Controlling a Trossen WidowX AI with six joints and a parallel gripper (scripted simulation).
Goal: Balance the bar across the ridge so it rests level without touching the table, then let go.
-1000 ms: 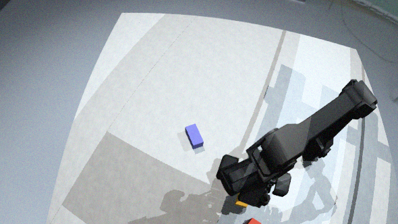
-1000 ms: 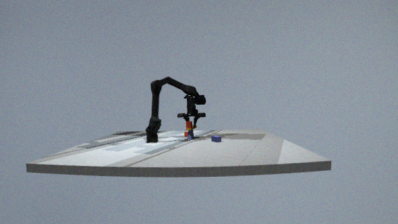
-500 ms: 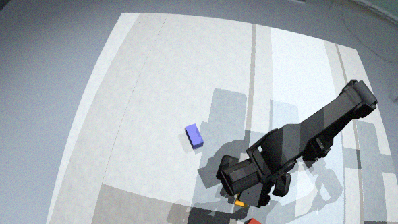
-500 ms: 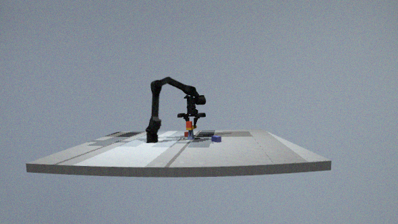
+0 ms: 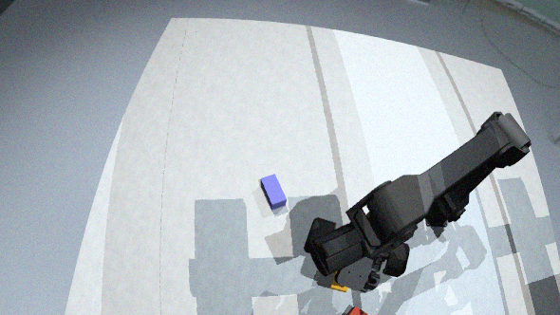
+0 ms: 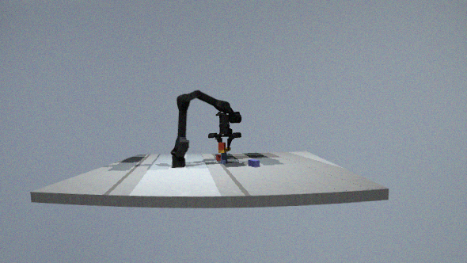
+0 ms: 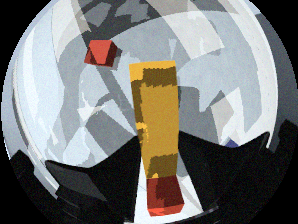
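Now: gripper tip 110 mm to the right of the red block, 60 mm above it and 40 mm past it. The rest, counted from my gripper tip: purple block: 160 mm to the right, 160 mm ahead, 60 mm below.
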